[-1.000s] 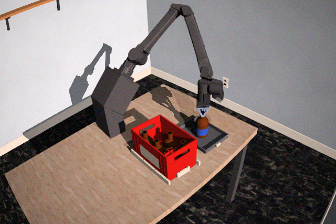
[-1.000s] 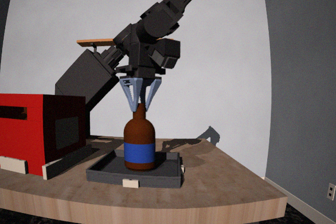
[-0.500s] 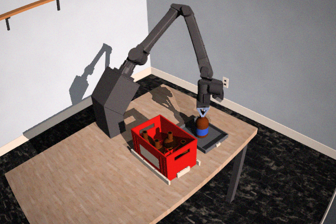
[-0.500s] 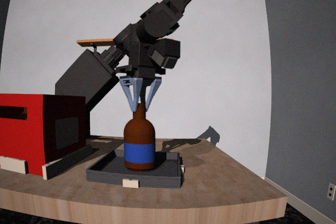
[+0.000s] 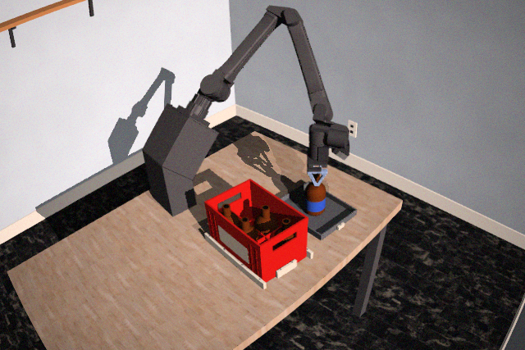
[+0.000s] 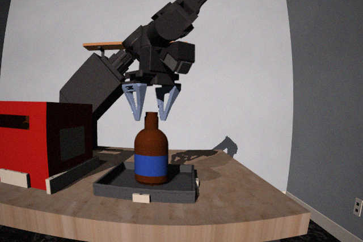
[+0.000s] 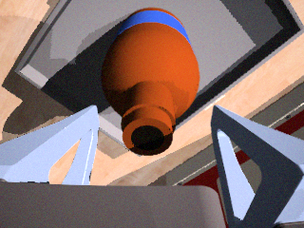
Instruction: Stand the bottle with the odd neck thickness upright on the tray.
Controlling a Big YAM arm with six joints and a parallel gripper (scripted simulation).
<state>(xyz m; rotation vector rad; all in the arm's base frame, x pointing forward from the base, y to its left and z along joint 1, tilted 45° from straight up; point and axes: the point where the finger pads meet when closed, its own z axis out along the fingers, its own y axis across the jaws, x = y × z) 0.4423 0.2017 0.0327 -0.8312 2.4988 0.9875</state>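
My gripper is now 14 cm above the dark grey tray. Also, from my hand: red crate (28 cm to the right, 7 cm below, 2 cm behind).
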